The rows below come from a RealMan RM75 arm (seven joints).
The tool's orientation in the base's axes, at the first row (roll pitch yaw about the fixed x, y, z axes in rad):
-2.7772 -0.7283 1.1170
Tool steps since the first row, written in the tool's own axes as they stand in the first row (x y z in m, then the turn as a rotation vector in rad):
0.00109 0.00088 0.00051 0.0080 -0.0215 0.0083
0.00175 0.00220 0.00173 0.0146 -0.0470 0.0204
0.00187 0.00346 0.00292 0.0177 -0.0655 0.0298
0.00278 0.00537 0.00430 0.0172 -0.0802 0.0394
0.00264 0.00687 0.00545 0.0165 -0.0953 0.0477
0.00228 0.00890 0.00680 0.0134 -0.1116 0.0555
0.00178 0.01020 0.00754 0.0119 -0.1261 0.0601
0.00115 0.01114 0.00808 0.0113 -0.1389 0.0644
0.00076 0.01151 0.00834 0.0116 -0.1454 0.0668
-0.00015 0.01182 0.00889 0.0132 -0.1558 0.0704
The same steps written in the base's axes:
0.00116 0.00092 0.00014 -0.0181 0.0155 0.0053
0.00257 0.00198 -0.00063 -0.0406 0.0336 0.0080
0.00374 0.00266 -0.00171 -0.0574 0.0460 0.0084
0.00577 0.00389 -0.00258 -0.0719 0.0555 0.0053
0.00709 0.00432 -0.00387 -0.0868 0.0639 0.0031
0.00882 0.00464 -0.00559 -0.1036 0.0706 -0.0001
0.00985 0.00458 -0.00679 -0.1180 0.0757 -0.0004
0.01050 0.00436 -0.00783 -0.1305 0.0809 -0.0004
0.01071 0.00421 -0.00837 -0.1366 0.0841 -0.0002
0.01068 0.00394 -0.00944 -0.1461 0.0898 0.0011

